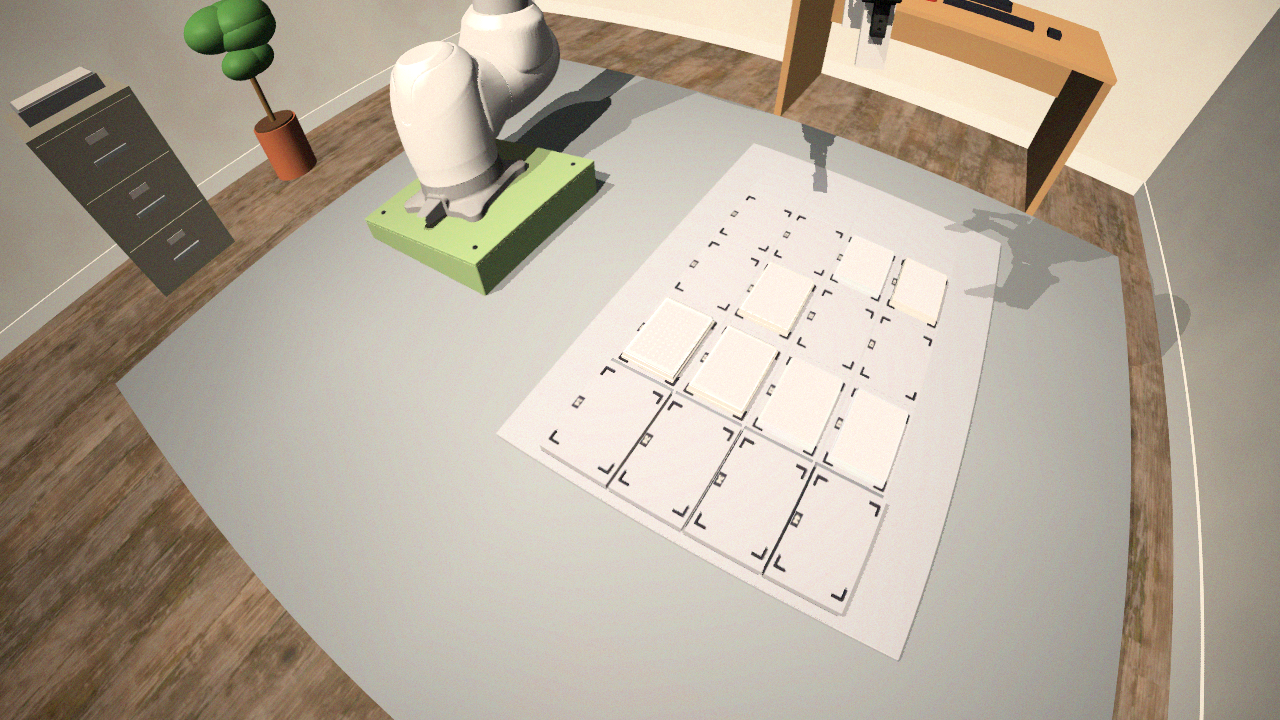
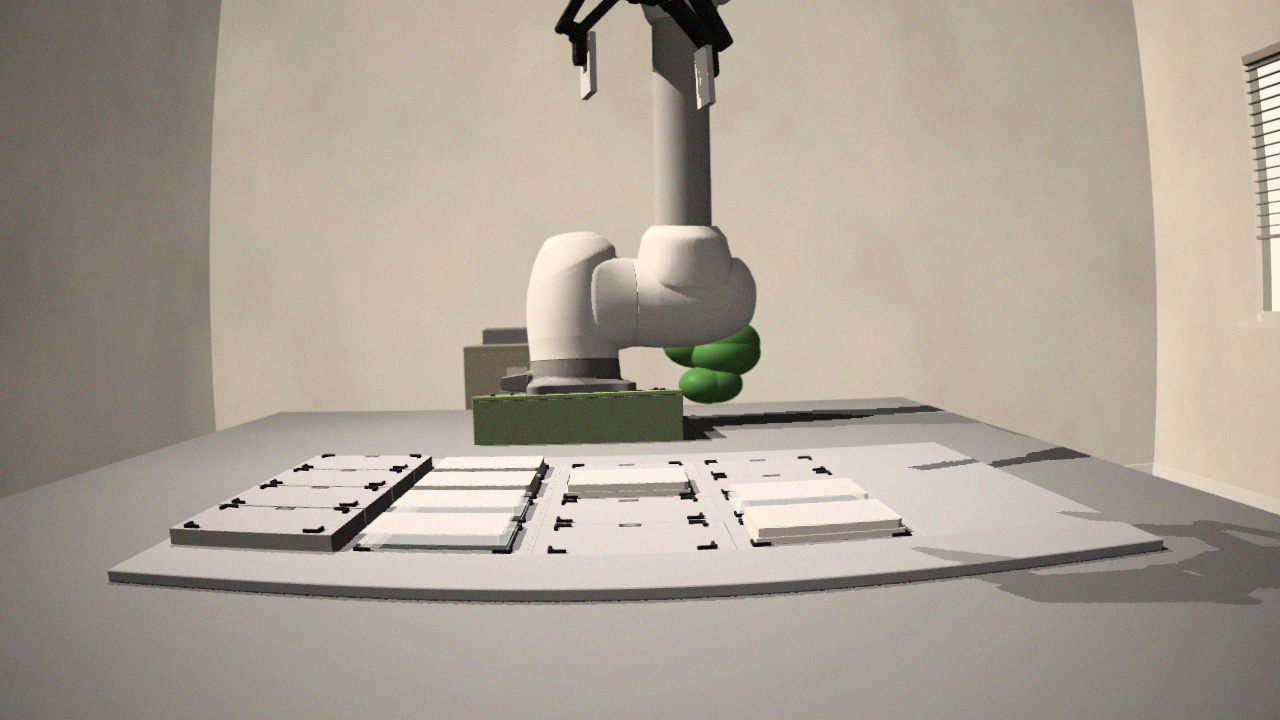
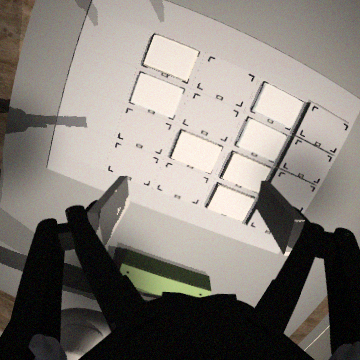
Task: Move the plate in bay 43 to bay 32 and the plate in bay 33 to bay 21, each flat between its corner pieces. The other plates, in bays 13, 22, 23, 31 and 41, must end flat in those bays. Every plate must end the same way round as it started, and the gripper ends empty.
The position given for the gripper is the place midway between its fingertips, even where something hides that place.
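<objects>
Gripper visible in image 1 (860, 45), in image 2 (649, 100) and in image 3 (193, 192). For a bay 32, (image 3: 202, 112) and (image 2: 657, 510) are the same spot. For a bay 21, (image 3: 135, 126) and (image 1: 816, 237) are the same spot.
</objects>
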